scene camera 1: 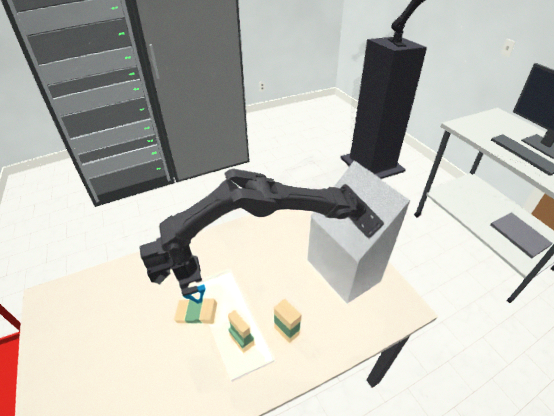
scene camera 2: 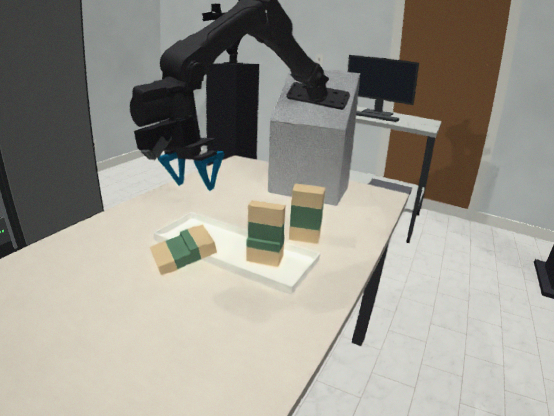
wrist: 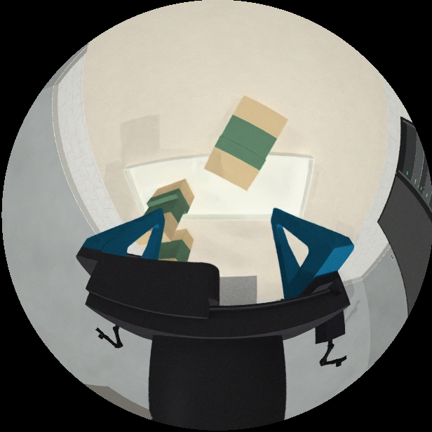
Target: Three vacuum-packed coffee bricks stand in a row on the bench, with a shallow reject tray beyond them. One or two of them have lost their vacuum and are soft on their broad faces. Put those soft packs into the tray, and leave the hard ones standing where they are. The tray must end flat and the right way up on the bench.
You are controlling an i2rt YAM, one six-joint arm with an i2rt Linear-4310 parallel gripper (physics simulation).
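Seen in the pictures: gripper, fingertip midpoint: (scene camera 1: pixel 197 291) (scene camera 2: pixel 195 187); arm's base, link origin: (scene camera 1: pixel 357 210) (scene camera 2: pixel 318 96).
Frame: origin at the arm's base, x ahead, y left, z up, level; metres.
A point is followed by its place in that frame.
One tan pack with a green band (scene camera 1: pixel 194 312) {x 0.579, y -0.045, z -0.292 m} (scene camera 2: pixel 183 250) {x 0.586, y -0.038, z -0.293 m} (wrist: pixel 248 135) lies broad side up, tilted, one end over the long rim of the white tray (scene camera 1: pixel 250 362) {x 0.462, y 0.180, z -0.331 m} (scene camera 2: pixel 300 270) {x 0.453, y 0.191, z -0.331 m} (wrist: pixel 280 190). A second pack (scene camera 1: pixel 240 332) {x 0.466, y 0.133, z -0.203 m} (scene camera 2: pixel 266 231) {x 0.471, y 0.109, z -0.248 m} (wrist: pixel 168 200) stands upright in the tray, with a step in its green band. The third pack (scene camera 1: pixel 287 321) {x 0.324, y 0.162, z -0.195 m} (scene camera 2: pixel 307 215) {x 0.330, y 0.141, z -0.256 m} (wrist: pixel 174 250) stands upright on the bench, on the arm-base side of the tray. The tray is flat and right way up. My gripper (scene camera 1: pixel 194 299) {x 0.547, y -0.025, z -0.150 m} (scene camera 2: pixel 196 186) {x 0.547, y -0.025, z -0.150 m} (wrist: pixel 217 213) is open and empty, above the bench and higher than the lying pack.
The grey pedestal (scene camera 1: pixel 332 265) {x 0.081, y 0.024, z -0.215 m} (scene camera 2: pixel 307 155) {x 0.082, y 0.015, z -0.182 m} (wrist: pixel 239 290) carries the arm base and stands at the back of the bench (scene camera 1: pixel 100 350) {x 0.920, y -0.054, z -0.335 m} (scene camera 2: pixel 125 325) {x 0.801, y 0.008, z -0.334 m}, beyond the third pack. The near bench edge runs past the tray's end on the standing packs' side. A server cabinet (scene camera 1: pixel 200 90) stands behind.
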